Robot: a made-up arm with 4 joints.
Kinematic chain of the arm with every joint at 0, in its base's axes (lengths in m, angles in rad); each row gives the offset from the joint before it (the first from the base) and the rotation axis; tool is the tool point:
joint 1: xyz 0 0 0.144 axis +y
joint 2: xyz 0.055 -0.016 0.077 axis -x
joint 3: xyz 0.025 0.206 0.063 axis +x
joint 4: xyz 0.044 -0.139 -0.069 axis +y
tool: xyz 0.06 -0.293 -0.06
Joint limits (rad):
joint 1: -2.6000..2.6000
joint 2: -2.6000..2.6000
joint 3: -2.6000..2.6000
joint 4: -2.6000..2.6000
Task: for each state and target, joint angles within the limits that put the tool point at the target. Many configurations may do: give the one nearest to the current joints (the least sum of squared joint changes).
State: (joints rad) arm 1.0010 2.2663 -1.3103 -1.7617
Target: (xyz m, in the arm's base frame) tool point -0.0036 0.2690 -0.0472
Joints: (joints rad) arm 0.7994 2.6000 -0.6287 -2.2314
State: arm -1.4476 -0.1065 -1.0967 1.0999
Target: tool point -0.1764 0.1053 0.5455
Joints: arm -0.6397 0.7882 -0.9658 1.0946
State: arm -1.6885 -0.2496 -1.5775 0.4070
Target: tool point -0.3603 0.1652 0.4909
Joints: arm -1.1189 0.5660 -1.2771 0.4149
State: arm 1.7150 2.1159 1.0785 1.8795
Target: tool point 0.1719 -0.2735 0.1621
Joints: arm 1.2280 1.5388 0.6101 2.1622
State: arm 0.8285 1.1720 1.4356 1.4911
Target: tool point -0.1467 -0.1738 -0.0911
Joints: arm 0.7729 0.6638 1.0307 1.6557
